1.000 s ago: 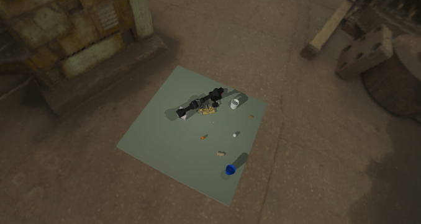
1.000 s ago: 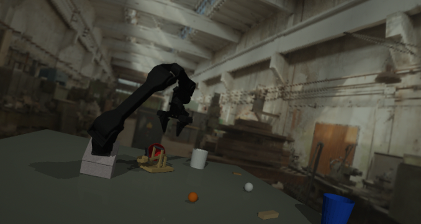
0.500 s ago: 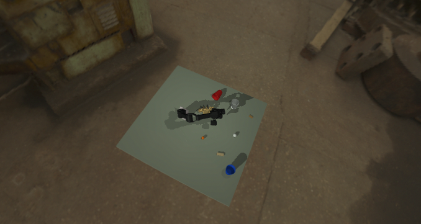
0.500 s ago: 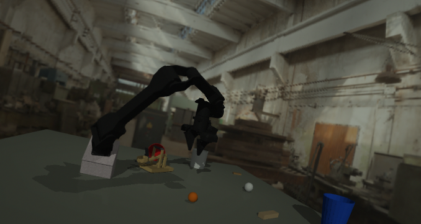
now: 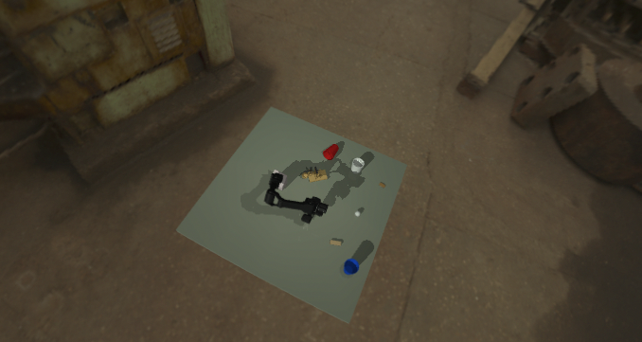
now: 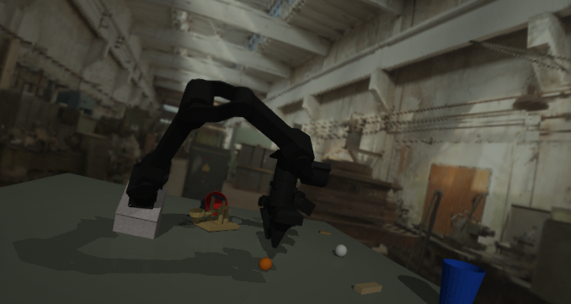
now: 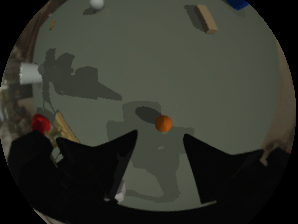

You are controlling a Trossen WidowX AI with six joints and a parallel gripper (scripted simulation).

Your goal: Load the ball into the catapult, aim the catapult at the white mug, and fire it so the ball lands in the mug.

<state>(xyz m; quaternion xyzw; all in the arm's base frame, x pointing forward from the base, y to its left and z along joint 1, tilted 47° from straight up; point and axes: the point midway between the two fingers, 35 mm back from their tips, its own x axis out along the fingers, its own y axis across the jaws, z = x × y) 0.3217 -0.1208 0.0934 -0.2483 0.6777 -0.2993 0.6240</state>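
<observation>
Now: the orange ball 10 mm to the right of my gripper tip and 50 mm below it. From my gripper tip the other things lie so: white ball 310 mm ahead, 160 mm to the left, 50 mm below; blue cup 380 mm ahead, 240 mm to the right, 40 mm below; catapult 120 mm behind, 320 mm to the left, 10 mm below.
</observation>
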